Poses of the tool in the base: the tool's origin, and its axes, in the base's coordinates. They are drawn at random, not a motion.
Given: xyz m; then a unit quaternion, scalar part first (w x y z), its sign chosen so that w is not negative.
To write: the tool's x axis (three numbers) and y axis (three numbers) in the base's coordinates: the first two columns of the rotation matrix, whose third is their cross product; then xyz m. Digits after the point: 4 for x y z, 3 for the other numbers.
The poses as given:
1: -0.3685, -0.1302, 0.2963, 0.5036, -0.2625, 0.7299, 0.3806
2: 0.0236, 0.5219, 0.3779, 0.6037, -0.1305, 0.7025, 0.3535
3: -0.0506, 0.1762, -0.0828, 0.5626, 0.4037, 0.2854, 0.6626
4: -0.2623, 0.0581, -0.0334, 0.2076, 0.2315, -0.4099, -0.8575
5: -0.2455, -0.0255, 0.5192, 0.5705, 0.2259, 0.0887, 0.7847
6: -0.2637, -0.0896, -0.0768, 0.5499, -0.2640, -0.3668, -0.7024
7: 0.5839, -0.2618, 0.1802, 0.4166, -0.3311, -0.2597, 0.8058
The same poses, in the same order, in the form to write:
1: -0.355, 0.000, -0.935, -0.766, 0.573, 0.291, -0.3685, -0.1302, 0.2963
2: -0.237, 0.243, -0.941, -0.610, 0.716, 0.339, 0.0236, 0.5219, 0.3779
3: -0.041, 0.976, 0.214, -0.515, -0.204, 0.832, -0.0506, 0.1762, -0.0828
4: -0.807, -0.546, -0.227, 0.166, -0.578, 0.799, -0.2623, 0.0581, -0.0334
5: -0.247, 0.935, 0.253, -0.855, -0.333, 0.397, -0.2455, -0.0255, 0.5192
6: -0.256, -0.579, 0.774, 0.966, -0.126, 0.225, -0.2637, -0.0896, -0.0768
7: -0.434, 0.843, -0.317, -0.499, -0.518, -0.694, 0.5839, -0.2618, 0.1802
